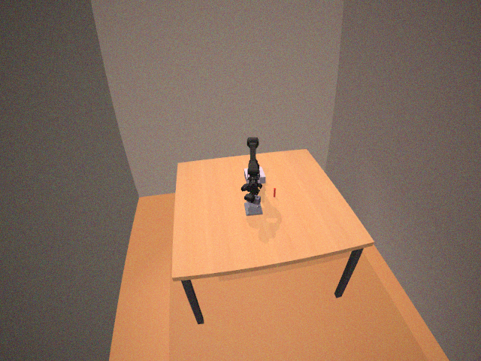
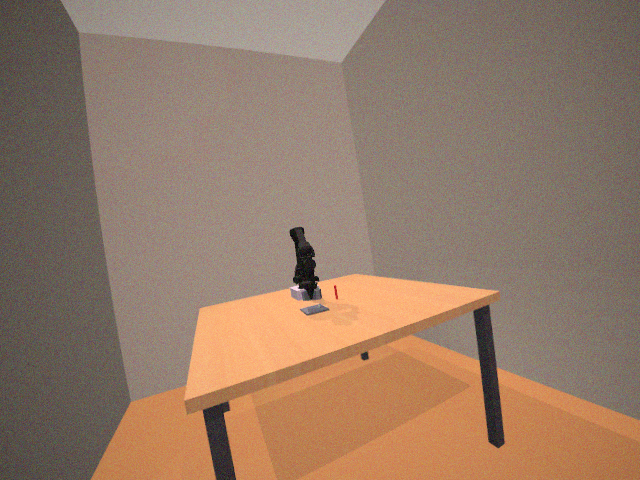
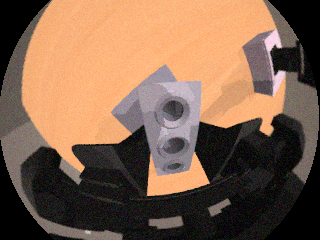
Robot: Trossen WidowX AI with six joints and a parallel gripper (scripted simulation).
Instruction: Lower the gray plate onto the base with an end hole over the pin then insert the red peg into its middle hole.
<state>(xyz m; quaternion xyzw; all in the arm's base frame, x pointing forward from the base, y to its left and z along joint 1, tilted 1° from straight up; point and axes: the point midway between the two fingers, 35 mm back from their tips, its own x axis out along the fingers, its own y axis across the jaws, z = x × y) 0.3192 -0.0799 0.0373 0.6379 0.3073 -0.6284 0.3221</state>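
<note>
Now: the base 50 mm below my gripper tip, 20 mm ahead of it and 10 mm to the left of it. From my gripper tip the other things lie so: gray plate (30 mm above).
</note>
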